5 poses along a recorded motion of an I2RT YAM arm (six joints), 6.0 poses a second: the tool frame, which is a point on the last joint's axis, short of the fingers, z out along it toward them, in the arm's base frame.
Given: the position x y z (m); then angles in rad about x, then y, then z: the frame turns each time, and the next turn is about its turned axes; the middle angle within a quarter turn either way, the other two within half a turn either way.
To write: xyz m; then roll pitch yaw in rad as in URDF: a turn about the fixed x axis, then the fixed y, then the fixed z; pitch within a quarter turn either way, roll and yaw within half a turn. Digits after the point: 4 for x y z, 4 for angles.
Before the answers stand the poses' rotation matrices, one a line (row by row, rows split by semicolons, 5 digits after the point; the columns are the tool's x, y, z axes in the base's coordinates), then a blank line. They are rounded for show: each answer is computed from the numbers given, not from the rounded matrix.
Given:
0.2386 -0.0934 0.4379 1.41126 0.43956 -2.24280
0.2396 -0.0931 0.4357 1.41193 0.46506 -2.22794
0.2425 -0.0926 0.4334 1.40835 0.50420 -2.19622
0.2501 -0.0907 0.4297 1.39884 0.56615 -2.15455
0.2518 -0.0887 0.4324 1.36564 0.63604 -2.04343
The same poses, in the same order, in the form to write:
-0.56337 0.70818 0.42554; -0.38588 0.22989 -0.89345; -0.73055 -0.66755 0.14376
-0.54598 0.70765 0.44848; -0.39576 0.25397 -0.88254; -0.73843 -0.65934 0.14140
-0.51259 0.70983 0.48311; -0.41023 0.29182 -0.86403; -0.75430 -0.64108 0.14161
-0.46516 0.70421 0.53639; -0.43405 0.34665 -0.83153; -0.77151 -0.61961 0.14441
-0.36621 0.71626 0.59401; -0.44613 0.42506 -0.78758; -0.81661 -0.55343 0.16388

0.2386 -0.0934 0.4379 -1.3587 0.8191 -2.5410
0.2396 -0.0931 0.4357 -1.3595 0.8307 -2.5144
0.2425 -0.0926 0.4334 -1.3534 0.8546 -2.4667
0.2501 -0.0907 0.4297 -1.3418 0.8812 -2.3908
0.2518 -0.0887 0.4324 -1.2829 0.9555 -2.2581

